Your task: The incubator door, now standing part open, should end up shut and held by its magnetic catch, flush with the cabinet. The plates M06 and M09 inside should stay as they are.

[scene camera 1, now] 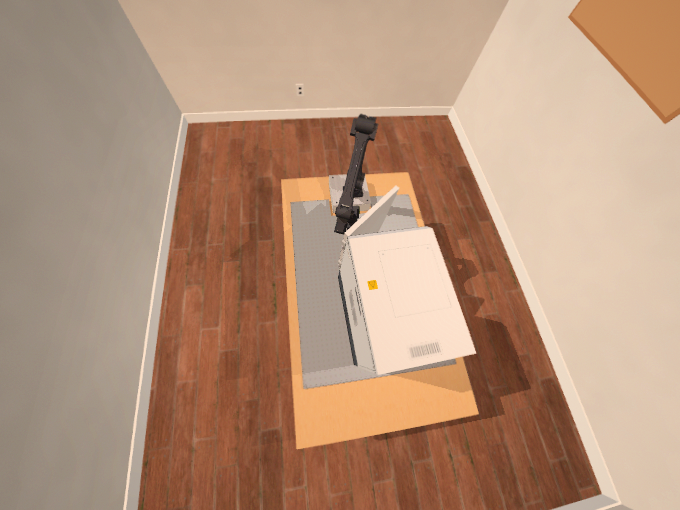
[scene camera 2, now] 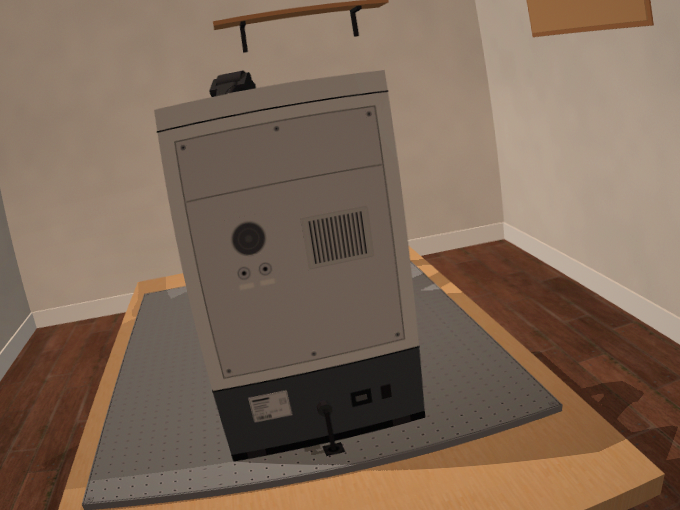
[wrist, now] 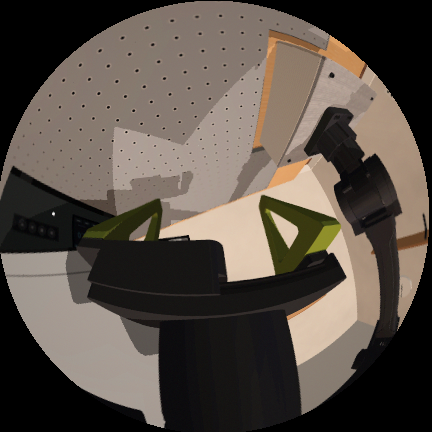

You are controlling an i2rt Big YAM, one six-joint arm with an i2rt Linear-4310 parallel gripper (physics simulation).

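Where they show: gripper, fingertip midpoint: [wrist: 210, 201]; arm's base, origin of the base link: [wrist: 326, 129].
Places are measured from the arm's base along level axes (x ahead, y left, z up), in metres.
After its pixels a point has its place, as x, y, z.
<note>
The cream incubator cabinet [scene camera 1: 410, 293] {0.770, -0.015, 0.480} stands on the grey perforated plate, seen from above. Its door [scene camera 1: 379, 208] {0.401, -0.021, 0.428} stands part open, swung out at an angle from the cabinet's far corner. My gripper [scene camera 1: 342, 228] is at the door's free edge, by the cabinet's front corner. In the wrist view the green fingers [wrist: 210, 221] {0.255, -0.024, 0.069} are open, spread over the cream door panel, holding nothing. In scene camera 2 only the cabinet's back panel [scene camera 2: 293, 263] {0.989, -0.025, 0.233} shows. Plates M06 and M09 are hidden inside.
The grey perforated plate [scene camera 1: 324, 293] {0.601, -0.272, -0.070} lies on a wooden platform [scene camera 1: 379, 405]. The arm base [scene camera 1: 364, 126] stands at the platform's far end. A dark control strip [wrist: 49, 224] {0.518, -0.066, 0.003} of the cabinet front shows in the wrist view. Room walls surround the wooden floor.
</note>
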